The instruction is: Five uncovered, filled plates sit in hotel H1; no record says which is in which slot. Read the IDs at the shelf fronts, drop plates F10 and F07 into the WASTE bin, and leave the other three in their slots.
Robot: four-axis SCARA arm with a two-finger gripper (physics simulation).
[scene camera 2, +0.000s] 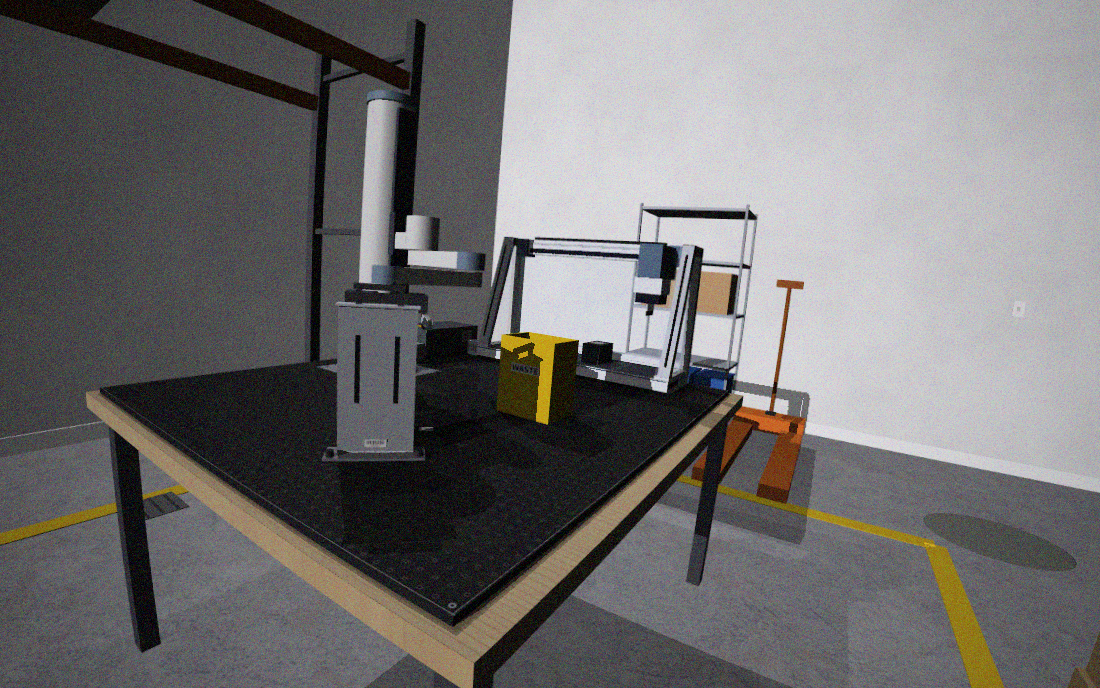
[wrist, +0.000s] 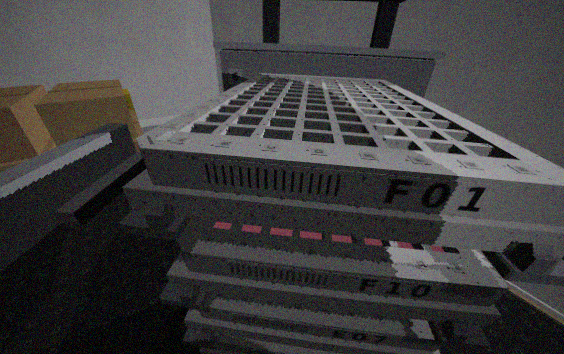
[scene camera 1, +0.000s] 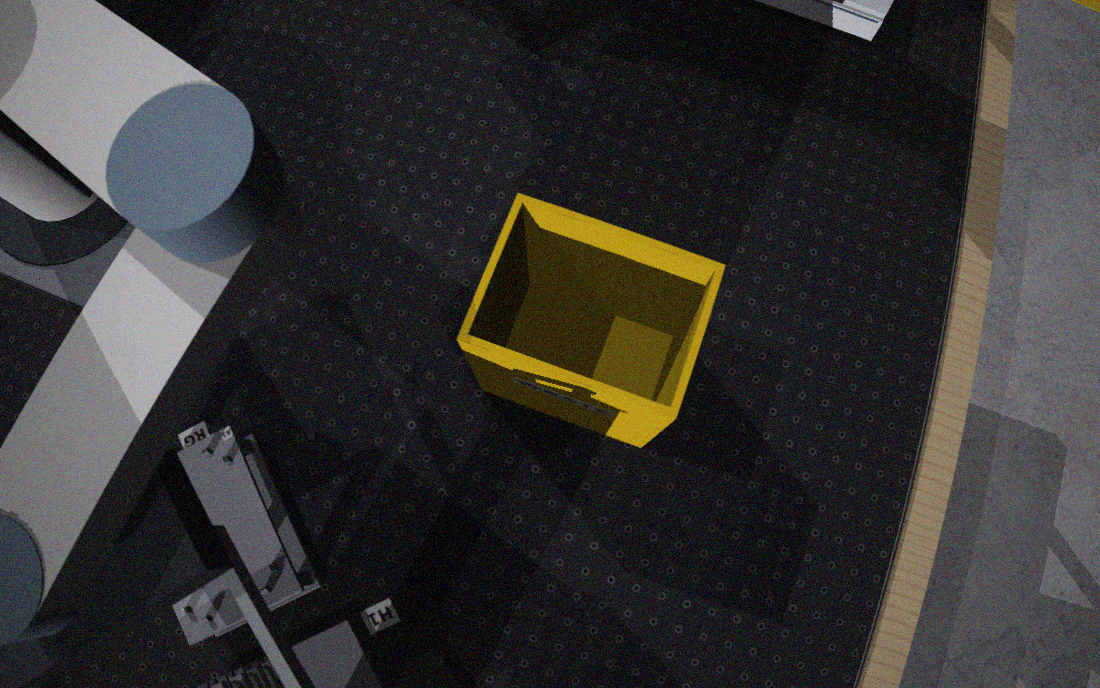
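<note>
In the wrist view the top plate F01 fills the middle, close up and level. Plate F10 lies in the slot below. A third plate lies lower; its label is too blurred to read for certain. Lower plates are hidden. Hotel H1 shows its tall grey panel in scene camera 2. My gripper is open and empty at F01's front; its left finger is beside the plate, its right one mostly hidden. The yellow WASTE bin stands upright with no plate visible inside.
The grey RG stand lies between the arm and the H1 tag. The white arm column rises behind the hotel. A gantry frame stands behind the bin. The bench has a wooden edge.
</note>
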